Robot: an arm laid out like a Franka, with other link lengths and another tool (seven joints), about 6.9 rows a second.
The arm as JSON. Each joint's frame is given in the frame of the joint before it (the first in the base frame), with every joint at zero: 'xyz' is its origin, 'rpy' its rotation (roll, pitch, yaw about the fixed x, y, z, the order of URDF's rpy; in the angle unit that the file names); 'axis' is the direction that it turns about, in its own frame. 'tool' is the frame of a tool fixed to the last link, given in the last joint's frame.
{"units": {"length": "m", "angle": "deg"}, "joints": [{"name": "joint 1", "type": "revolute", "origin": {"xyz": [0.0, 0.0, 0.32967], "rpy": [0.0, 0.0, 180.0]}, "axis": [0.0, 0.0, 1.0]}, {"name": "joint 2", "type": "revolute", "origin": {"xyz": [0.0, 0.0, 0.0], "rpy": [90.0, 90.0, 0.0]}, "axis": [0.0, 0.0, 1.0]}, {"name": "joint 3", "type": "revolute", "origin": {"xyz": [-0.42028, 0.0, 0.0], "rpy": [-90.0, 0.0, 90.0]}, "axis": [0.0, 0.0, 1.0]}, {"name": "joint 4", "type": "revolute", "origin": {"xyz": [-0.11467, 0.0, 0.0], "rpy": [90.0, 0.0, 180.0]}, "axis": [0.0, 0.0, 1.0]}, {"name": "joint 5", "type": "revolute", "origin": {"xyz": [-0.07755, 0.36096, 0.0], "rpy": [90.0, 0.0, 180.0]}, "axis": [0.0, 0.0, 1.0]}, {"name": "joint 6", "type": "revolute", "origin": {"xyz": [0.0, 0.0, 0.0], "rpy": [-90.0, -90.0, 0.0]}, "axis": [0.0, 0.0, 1.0]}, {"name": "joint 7", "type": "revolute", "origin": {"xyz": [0.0, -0.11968, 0.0], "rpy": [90.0, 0.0, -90.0]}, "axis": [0.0, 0.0, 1.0]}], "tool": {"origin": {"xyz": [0.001, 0.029, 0.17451], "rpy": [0.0, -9.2, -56.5]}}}
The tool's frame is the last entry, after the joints.
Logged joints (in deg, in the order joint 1, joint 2, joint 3, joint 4, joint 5, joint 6, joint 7), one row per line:
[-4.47 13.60 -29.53 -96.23 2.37 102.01 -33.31]
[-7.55 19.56 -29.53 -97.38 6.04 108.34 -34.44]
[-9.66 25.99 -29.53 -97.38 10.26 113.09 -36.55]
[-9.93 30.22 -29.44 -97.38 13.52 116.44 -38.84]
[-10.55 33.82 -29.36 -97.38 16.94 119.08 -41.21]
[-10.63 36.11 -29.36 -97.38 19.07 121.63 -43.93]
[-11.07 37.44 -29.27 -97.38 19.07 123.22 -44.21]
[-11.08 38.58 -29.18 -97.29 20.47 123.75 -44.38]
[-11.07 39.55 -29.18 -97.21 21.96 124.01 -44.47]
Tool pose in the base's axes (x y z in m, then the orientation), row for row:
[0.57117 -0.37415 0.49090 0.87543 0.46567 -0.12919 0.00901]
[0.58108 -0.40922 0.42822 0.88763 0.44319 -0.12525 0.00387]
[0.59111 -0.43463 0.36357 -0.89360 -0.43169 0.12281 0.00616]
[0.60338 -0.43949 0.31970 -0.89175 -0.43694 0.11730 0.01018]
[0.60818 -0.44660 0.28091 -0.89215 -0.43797 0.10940 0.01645]
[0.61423 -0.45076 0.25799 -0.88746 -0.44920 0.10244 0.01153]
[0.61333 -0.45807 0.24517 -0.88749 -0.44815 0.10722 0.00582]
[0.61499 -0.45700 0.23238 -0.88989 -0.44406 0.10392 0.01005]
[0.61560 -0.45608 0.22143 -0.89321 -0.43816 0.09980 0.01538]
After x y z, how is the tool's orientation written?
As a quaternion, x y z w.
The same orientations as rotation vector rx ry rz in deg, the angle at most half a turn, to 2 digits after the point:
[156.68 83.34 -23.12]
[159.38 79.58 -22.49]
[-160.22 -77.40 22.02]
[-159.48 -78.14 20.98]
[-158.93 -78.02 19.49]
[-158.58 -80.27 18.31]
[-159.16 -80.37 19.23]
[-159.16 -79.42 18.59]
[-159.22 -78.11 17.79]

